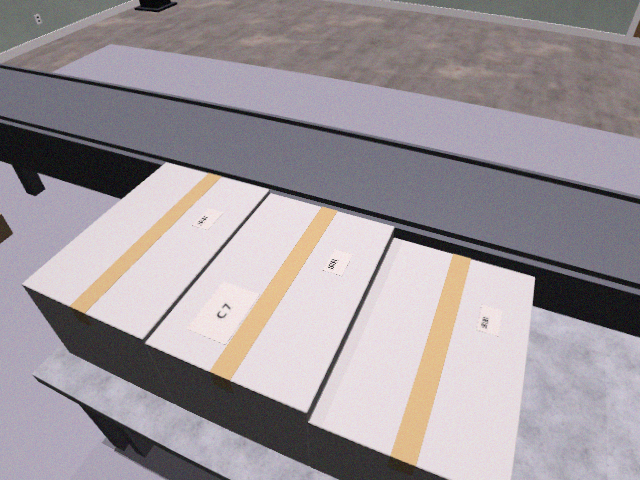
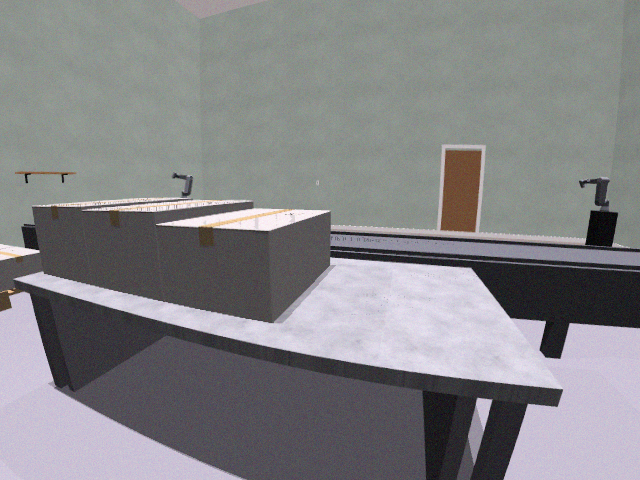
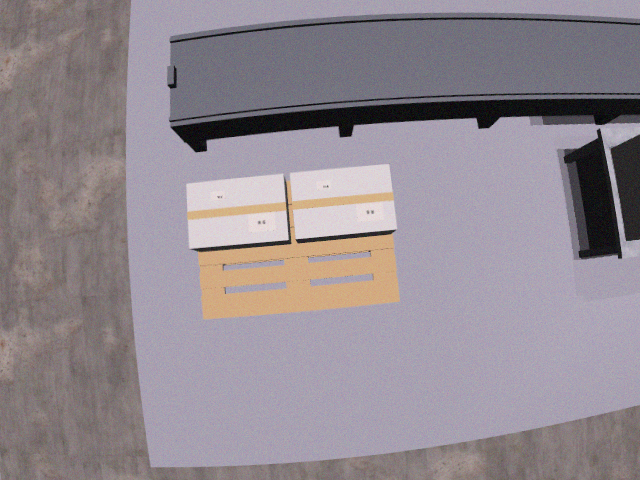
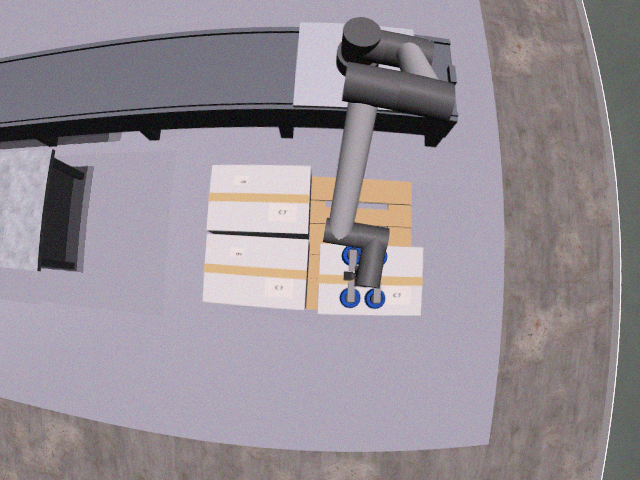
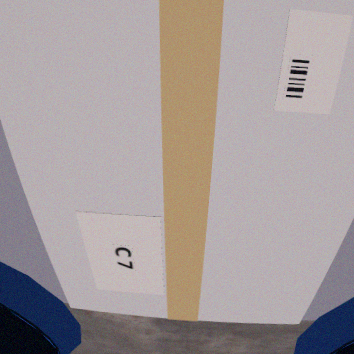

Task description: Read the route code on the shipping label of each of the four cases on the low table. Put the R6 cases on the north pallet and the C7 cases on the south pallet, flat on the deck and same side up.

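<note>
Three closed cases stand side by side on the low table: a left case, a middle case labelled C7, and a right case. No route label shows on the outer two. The north pallet bears two cases in its upper half; their blurred labels look like R6. The south pallet bears two C7 cases at left and a third C7 case at lower right, flat, label up. My suction head is above that third case, apart from it and open.
A long dark conveyor-like bench runs behind the table and pallets. My arm reaches over its end from a pale plate. The upper right quarter of the south pallet and the lower half of the north pallet show bare boards.
</note>
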